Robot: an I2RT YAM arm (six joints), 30 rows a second.
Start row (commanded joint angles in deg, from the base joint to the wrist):
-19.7, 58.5, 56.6, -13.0, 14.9, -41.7
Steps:
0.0, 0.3, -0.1, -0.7, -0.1, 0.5
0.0, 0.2, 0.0, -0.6, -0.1, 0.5
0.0, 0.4, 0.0, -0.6, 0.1, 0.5
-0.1, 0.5, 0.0, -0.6, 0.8, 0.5
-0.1, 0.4, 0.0, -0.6, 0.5, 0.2
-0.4, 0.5, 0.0, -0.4, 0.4, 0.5
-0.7, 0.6, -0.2, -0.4, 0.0, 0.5
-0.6, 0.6, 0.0, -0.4, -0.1, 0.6
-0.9, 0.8, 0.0, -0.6, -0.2, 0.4
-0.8, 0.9, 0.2, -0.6, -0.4, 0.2
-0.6, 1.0, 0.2, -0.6, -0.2, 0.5
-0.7, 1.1, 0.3, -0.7, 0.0, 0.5
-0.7, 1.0, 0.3, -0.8, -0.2, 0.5
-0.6, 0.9, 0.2, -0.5, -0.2, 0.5
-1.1, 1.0, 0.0, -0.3, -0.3, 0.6
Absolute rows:
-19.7, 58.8, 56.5, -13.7, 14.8, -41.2
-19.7, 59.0, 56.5, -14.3, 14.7, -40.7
-19.7, 59.4, 56.5, -14.9, 14.8, -40.2
-19.8, 59.9, 56.5, -15.5, 15.6, -39.7
-19.9, 60.3, 56.5, -16.1, 16.1, -39.5
-20.3, 60.8, 56.5, -16.5, 16.5, -39.0
-21.0, 61.4, 56.3, -16.9, 16.5, -38.5
-21.6, 62.0, 56.3, -17.3, 16.4, -37.9
-22.5, 62.8, 56.3, -17.9, 16.2, -37.5
-23.3, 63.7, 56.5, -18.5, 15.8, -37.3
-23.9, 64.7, 56.7, -19.1, 15.6, -36.8
-24.6, 65.8, 57.0, -19.8, 15.6, -36.3
-25.3, 66.8, 57.3, -20.6, 15.4, -35.8
-25.9, 67.7, 57.5, -21.1, 15.2, -35.3
-27.0, 68.7, 57.5, -21.4, 14.9, -34.7

